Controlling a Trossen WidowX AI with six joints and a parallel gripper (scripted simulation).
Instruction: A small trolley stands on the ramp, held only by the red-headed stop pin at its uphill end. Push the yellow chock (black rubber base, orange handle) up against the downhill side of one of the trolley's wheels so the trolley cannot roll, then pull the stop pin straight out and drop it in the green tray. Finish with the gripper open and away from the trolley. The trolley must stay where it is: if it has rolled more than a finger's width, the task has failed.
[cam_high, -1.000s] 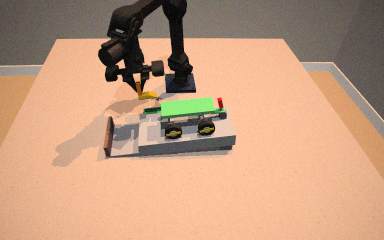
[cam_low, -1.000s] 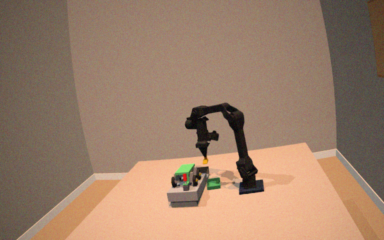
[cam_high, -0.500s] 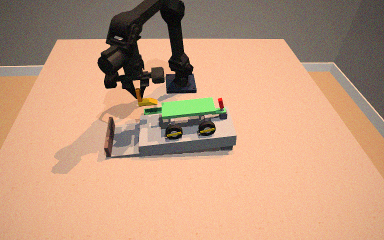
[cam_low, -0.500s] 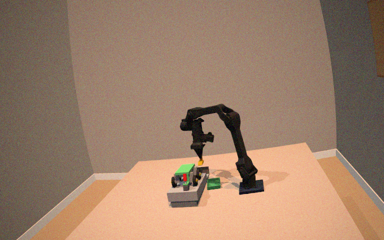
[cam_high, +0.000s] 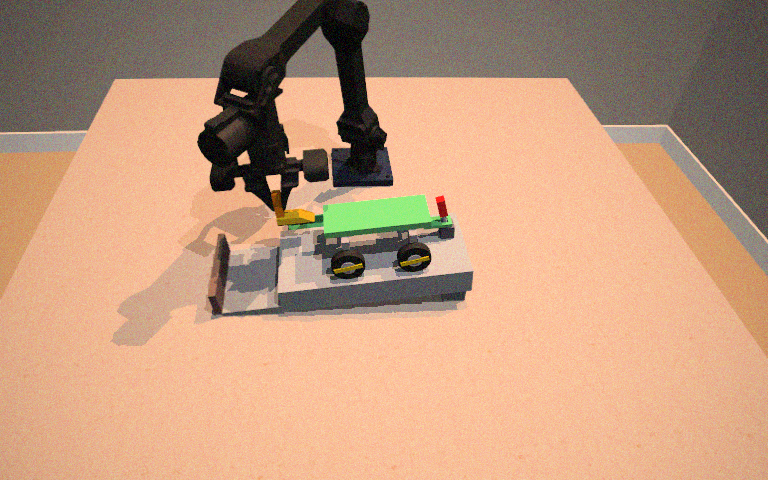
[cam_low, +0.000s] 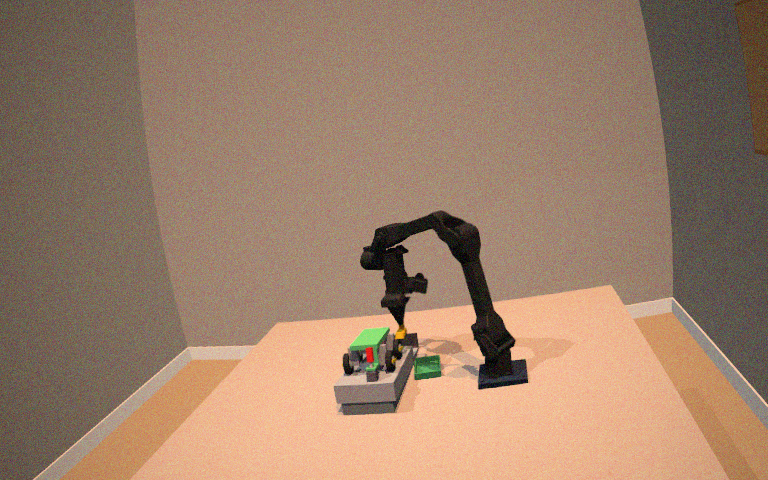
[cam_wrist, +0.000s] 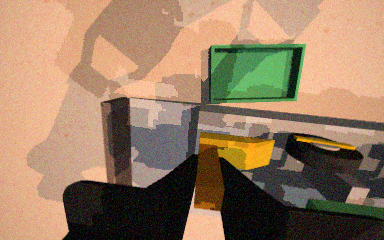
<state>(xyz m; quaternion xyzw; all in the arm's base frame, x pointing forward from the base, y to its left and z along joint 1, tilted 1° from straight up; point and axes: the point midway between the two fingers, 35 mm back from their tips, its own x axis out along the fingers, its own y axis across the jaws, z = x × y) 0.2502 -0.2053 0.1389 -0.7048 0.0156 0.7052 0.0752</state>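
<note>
My gripper tip is 7 cm short of the red-headed stop pin and 27 cm to the right of it. The rest, counted from my gripper tip: yellow chock 2 cm to the left, 1 cm below; brown upright block 4 cm ahead, 11 cm to the right, 9 cm below; green tray 6 cm behind, 8 cm to the left, 13 cm below.
</note>
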